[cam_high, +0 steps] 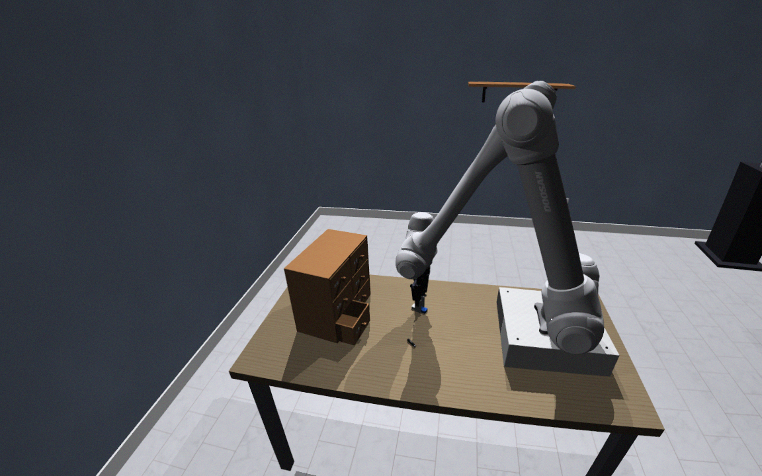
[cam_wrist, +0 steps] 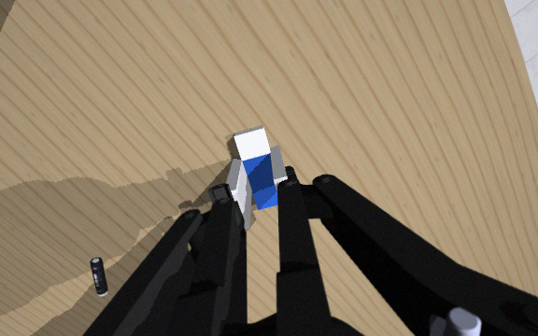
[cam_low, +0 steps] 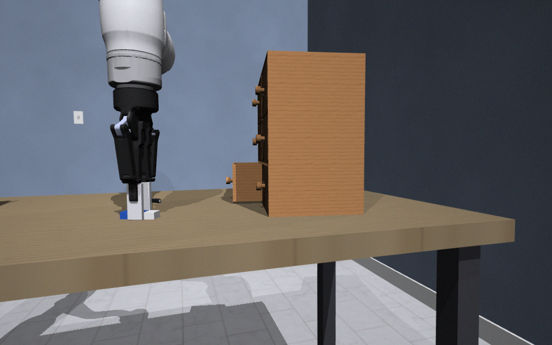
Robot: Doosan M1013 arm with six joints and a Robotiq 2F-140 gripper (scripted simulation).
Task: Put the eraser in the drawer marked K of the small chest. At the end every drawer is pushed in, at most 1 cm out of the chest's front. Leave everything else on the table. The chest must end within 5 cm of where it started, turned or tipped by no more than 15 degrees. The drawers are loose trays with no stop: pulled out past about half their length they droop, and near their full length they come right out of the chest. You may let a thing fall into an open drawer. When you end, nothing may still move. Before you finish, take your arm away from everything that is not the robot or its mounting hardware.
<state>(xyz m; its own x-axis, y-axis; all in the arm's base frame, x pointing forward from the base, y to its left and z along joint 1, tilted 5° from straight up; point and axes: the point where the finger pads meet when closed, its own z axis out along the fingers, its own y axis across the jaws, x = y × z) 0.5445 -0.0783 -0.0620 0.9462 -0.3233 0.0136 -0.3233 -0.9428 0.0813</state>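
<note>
Now: hand 28 cm short of the drawer and 18 cm to the right of it. Round my hand: eraser: 3 cm below, 1 cm ahead; then small black cylinder: 20 cm to the left, 3 cm below.
</note>
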